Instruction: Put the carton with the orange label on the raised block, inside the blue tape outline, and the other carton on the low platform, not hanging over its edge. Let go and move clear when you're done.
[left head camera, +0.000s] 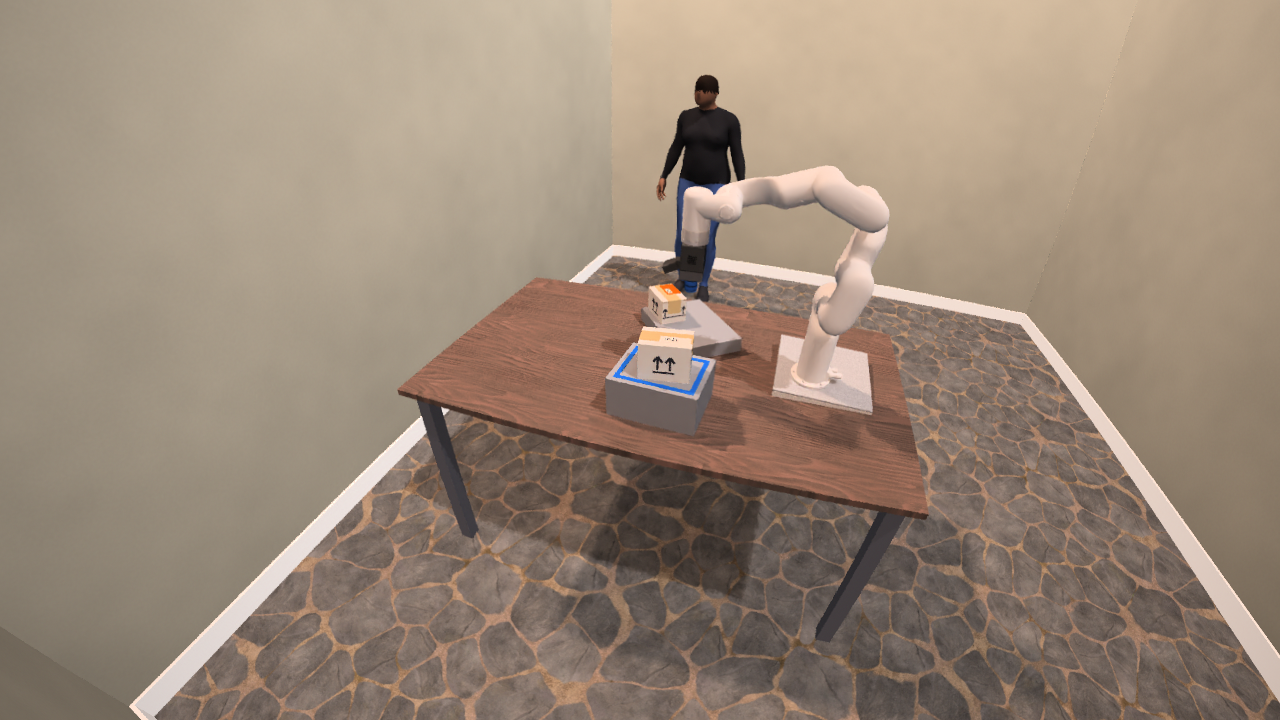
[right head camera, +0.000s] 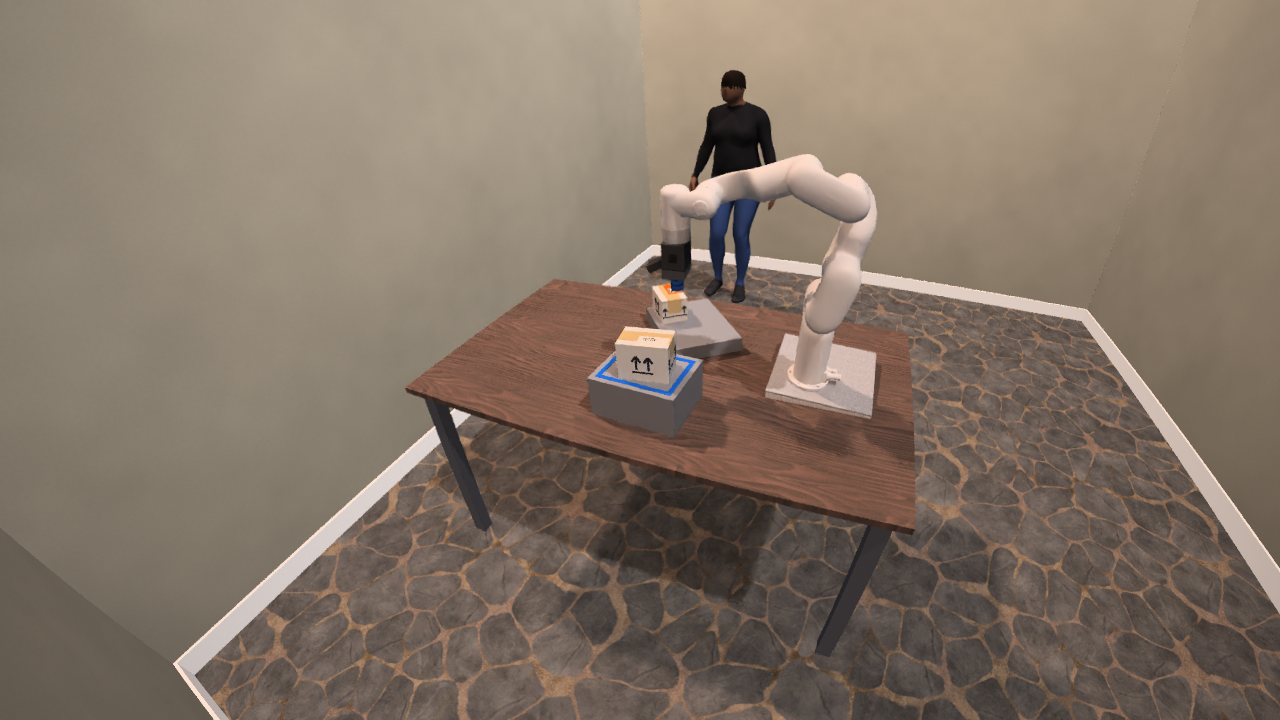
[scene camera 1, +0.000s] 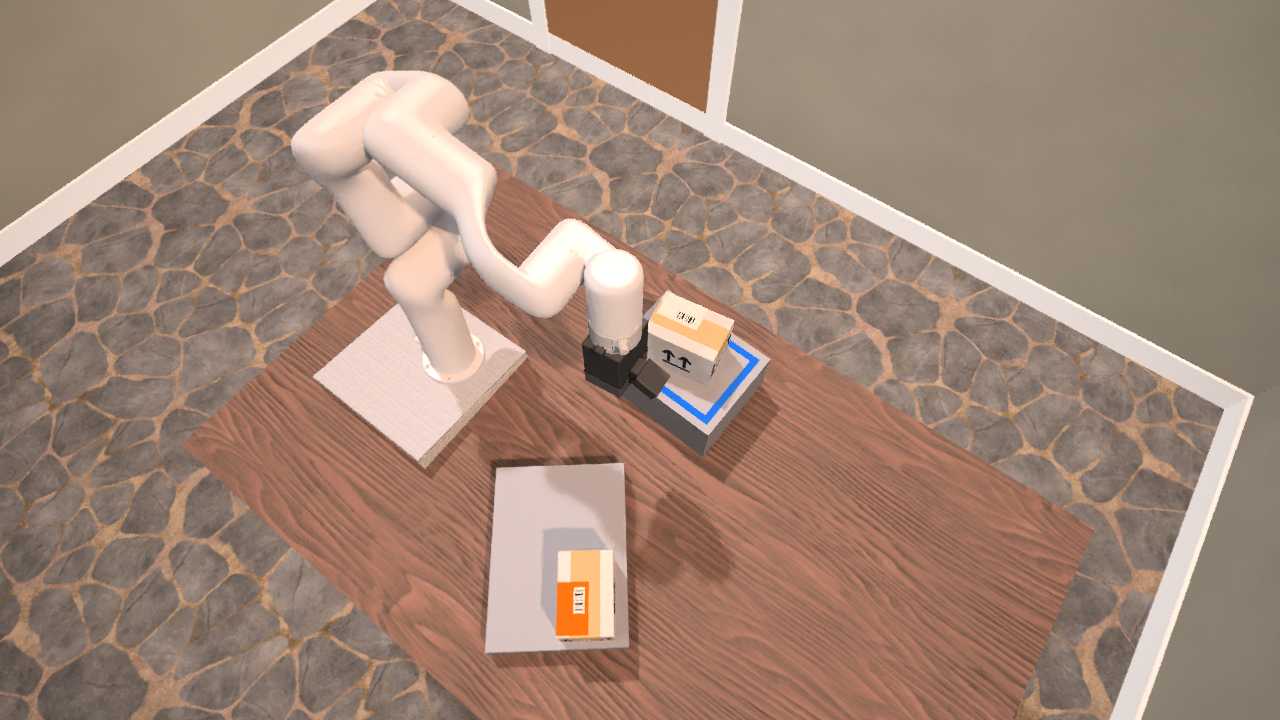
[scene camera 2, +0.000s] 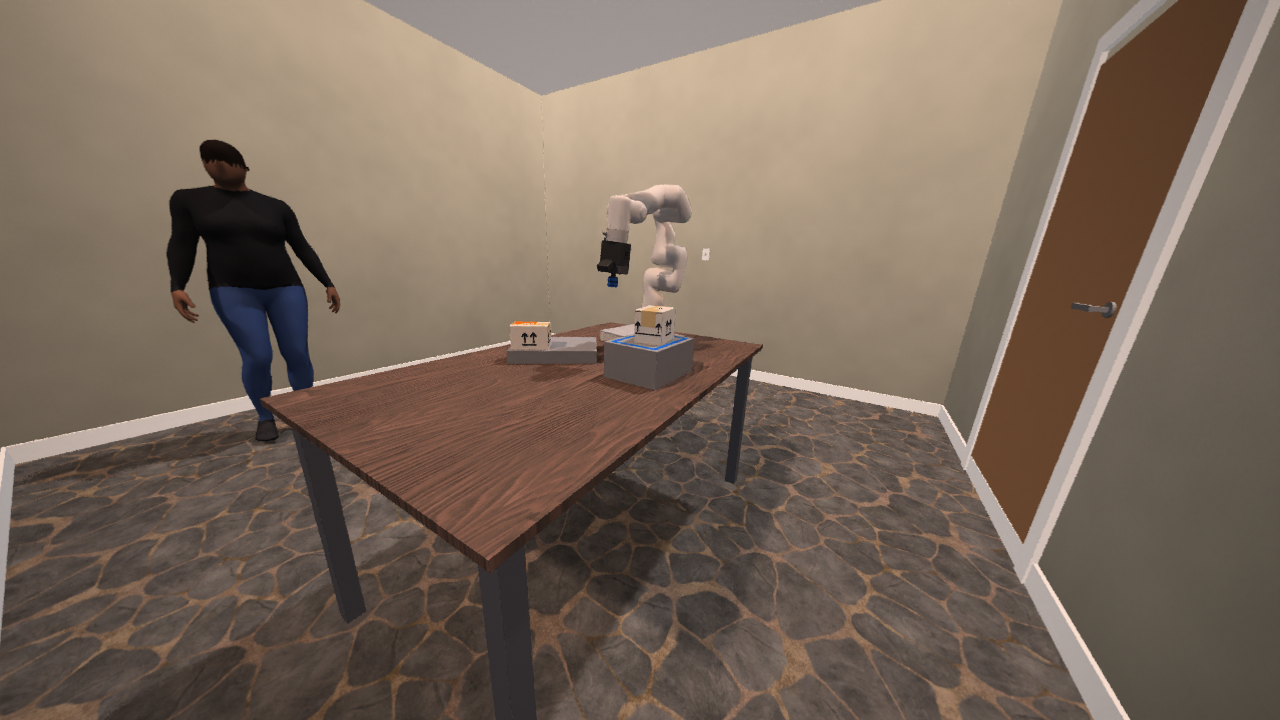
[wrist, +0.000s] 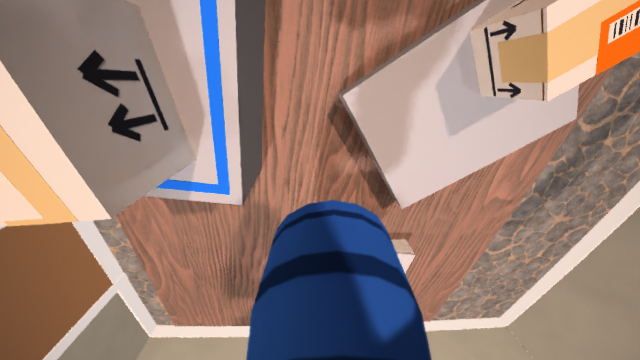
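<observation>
The orange-label carton (left head camera: 666, 305) (right head camera: 669, 305) (scene camera 1: 585, 595) (scene camera 2: 529, 337) (wrist: 570, 55) stands upright near one end of the low platform (left head camera: 716, 333) (right head camera: 713, 331) (scene camera 1: 523, 510) (scene camera 2: 572, 355) (wrist: 390, 125). The other carton (left head camera: 665, 360) (right head camera: 644, 358) (scene camera 1: 689, 336) (scene camera 2: 653, 327) (wrist: 100, 100) stands upright on the raised block (left head camera: 650, 408) (right head camera: 633, 405) (scene camera 2: 644, 365) (wrist: 250, 100). The blue tape outline (scene camera 1: 732, 390) (wrist: 215, 100) shows partly around it. My blue suction cup (left head camera: 690, 286) (right head camera: 676, 285) (scene camera 2: 612, 282) (wrist: 335, 215) is open, in the air, apart from both cartons. In scene camera 1 the wrist hides the cup.
My arm's base plate (left head camera: 853, 394) (right head camera: 854, 398) (scene camera 1: 393, 402) is on the wooden table (left head camera: 501, 358) (right head camera: 510, 358) (scene camera 1: 895, 537) (scene camera 2: 447, 429). A person (left head camera: 707, 143) (right head camera: 735, 138) (scene camera 2: 246, 232) stands beyond the table, on the low platform's side.
</observation>
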